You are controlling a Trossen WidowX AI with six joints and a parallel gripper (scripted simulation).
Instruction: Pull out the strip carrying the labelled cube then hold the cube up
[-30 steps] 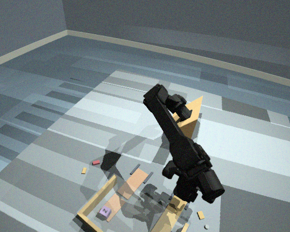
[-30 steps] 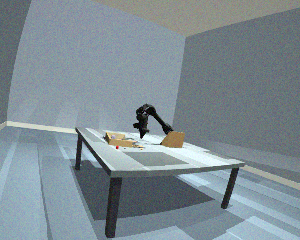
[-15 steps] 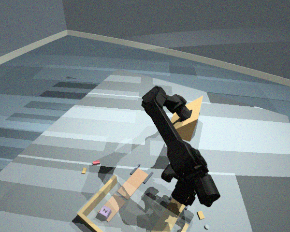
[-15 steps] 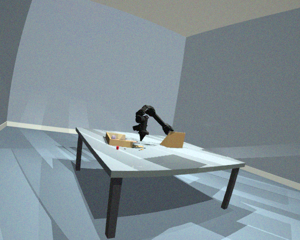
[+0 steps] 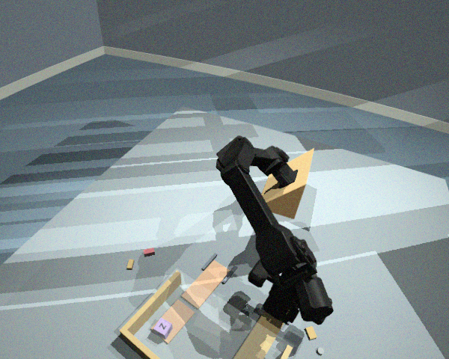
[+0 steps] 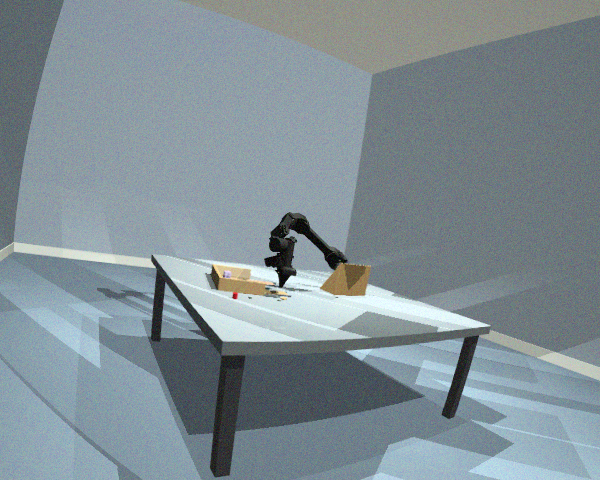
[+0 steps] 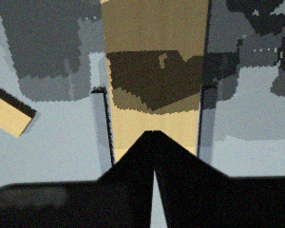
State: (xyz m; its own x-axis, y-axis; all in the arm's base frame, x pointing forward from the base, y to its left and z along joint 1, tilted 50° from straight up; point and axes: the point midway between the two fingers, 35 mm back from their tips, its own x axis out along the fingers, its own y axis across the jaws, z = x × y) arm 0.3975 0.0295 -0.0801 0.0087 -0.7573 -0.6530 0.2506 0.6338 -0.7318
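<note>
The strip lies 90 mm ahead of my gripper tip, 30 mm to the right of it and 30 mm below it. The rest, counted from my gripper tip: small tan block 90 mm to the left, 30 mm below, 30 mm ahead.
</note>
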